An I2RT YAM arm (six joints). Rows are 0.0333 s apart.
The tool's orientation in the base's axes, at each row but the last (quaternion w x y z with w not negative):
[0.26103 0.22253 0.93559 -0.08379]
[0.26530 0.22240 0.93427 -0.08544]
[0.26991 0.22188 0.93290 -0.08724]
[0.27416 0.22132 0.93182 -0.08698]
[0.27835 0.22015 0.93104 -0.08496]
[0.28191 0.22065 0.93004 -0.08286]
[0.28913 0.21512 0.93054 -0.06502]
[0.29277 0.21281 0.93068 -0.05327]
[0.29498 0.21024 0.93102 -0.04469]
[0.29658 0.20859 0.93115 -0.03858]
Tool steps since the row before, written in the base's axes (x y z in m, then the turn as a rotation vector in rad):
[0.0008 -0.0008 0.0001 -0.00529 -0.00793 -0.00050]
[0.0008 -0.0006 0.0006 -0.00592 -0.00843 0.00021]
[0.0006 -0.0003 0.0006 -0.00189 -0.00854 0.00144]
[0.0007 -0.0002 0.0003 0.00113 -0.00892 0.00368]
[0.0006 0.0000 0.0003 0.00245 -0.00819 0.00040]
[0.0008 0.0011 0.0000 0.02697 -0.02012 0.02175]
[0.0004 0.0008 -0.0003 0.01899 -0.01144 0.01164]
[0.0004 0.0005 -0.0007 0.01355 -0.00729 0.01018]
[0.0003 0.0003 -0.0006 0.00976 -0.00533 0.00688]
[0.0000 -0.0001 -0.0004 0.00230 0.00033 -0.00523]
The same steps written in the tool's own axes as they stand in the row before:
[-0.0010 -0.0003 0.0005 0.00135 -0.00945 0.00020]
[-0.0012 -0.0002 0.0000 0.00127 -0.01021 -0.00055]
[-0.0009 0.0000 -0.0001 -0.00249 -0.00850 0.00033]
[-0.0008 0.0001 0.0001 -0.00613 -0.00754 -0.00001]
[-0.0006 0.0003 0.0000 -0.00503 -0.00617 0.00315]
[-0.0002 0.0013 0.0001 -0.03958 -0.00620 0.00077]
[0.0002 0.0009 0.0003 -0.02480 -0.00193 0.00290]
[0.0003 0.0006 0.0007 -0.01844 -0.00054 0.00033]
[0.0002 0.0004 0.0006 -0.01305 -0.00048 0.00063]
[0.0002 -0.0001 0.0003 0.00140 0.00098 0.00546]

